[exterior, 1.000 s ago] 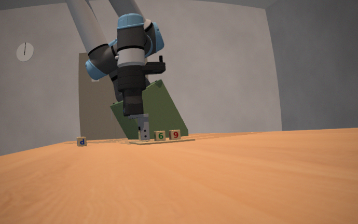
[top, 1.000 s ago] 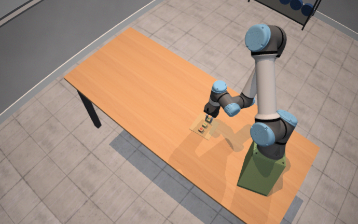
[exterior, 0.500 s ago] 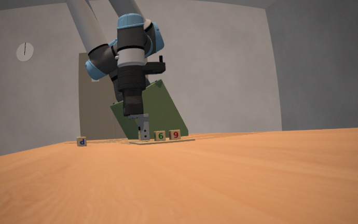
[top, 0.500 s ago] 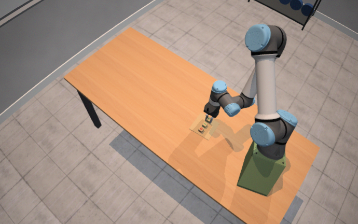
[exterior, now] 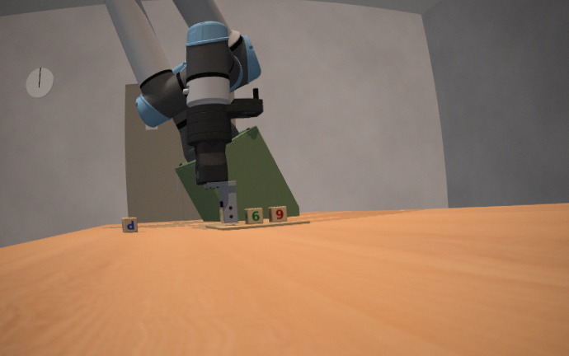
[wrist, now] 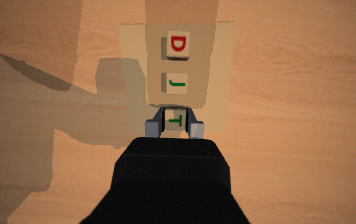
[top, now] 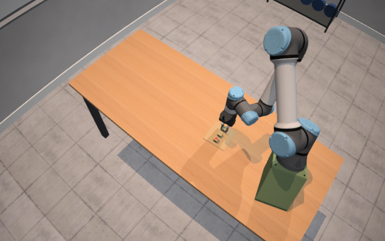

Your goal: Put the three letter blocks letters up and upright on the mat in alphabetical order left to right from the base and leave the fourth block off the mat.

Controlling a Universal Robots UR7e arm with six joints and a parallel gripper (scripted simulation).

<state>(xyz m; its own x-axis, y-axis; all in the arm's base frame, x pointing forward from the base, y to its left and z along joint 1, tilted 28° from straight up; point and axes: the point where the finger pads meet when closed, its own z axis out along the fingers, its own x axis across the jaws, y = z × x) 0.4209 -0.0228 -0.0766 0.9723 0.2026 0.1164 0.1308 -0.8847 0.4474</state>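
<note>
Now: the thin tan mat 40 mm to the left of my hand and 30 mm below it. Also, from my hand: red D block (80 mm to the left, 10 mm below, 10 mm behind); blue-marked block (180 mm to the right, 20 mm behind, 10 mm below).
</note>
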